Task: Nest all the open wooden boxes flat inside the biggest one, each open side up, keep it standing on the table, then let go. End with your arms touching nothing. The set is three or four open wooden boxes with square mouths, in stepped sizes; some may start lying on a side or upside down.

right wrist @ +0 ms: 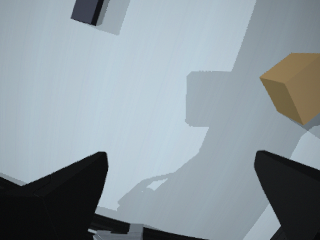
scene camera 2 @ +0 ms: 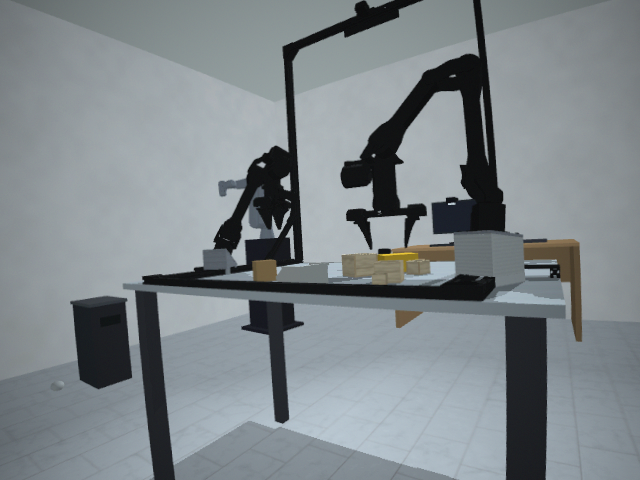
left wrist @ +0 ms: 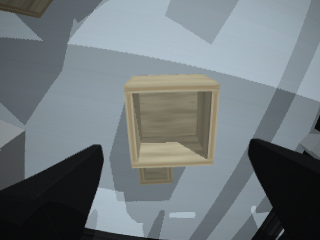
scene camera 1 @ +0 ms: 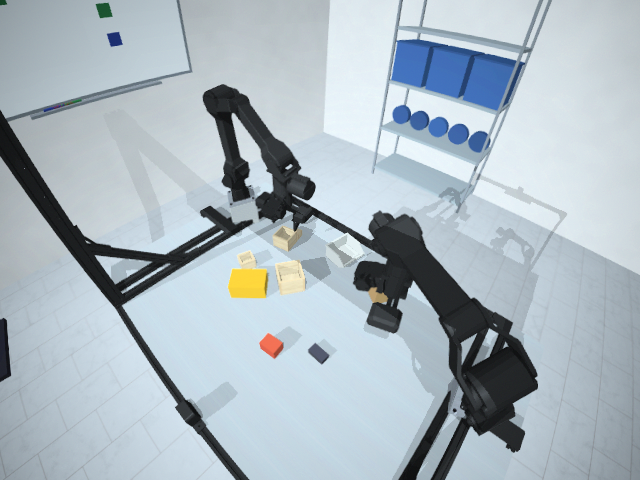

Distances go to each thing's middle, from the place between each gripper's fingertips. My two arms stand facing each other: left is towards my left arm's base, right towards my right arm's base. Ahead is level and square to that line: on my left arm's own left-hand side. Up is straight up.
Now: the white tray (scene camera 2: 314,272) 27 cm to the left of my right hand (scene camera 1: 384,311), 17 cm ahead of it and 16 cm below it. Round my right hand: yellow block (scene camera 1: 244,283) 37 cm to the left, 16 cm below, 15 cm behind.
The white tray lies 110 mm ahead of my left hand, 180 mm to the right of it and 90 mm below it. Round my left hand: yellow block (210 mm behind, 80 mm to the right, 90 mm below).
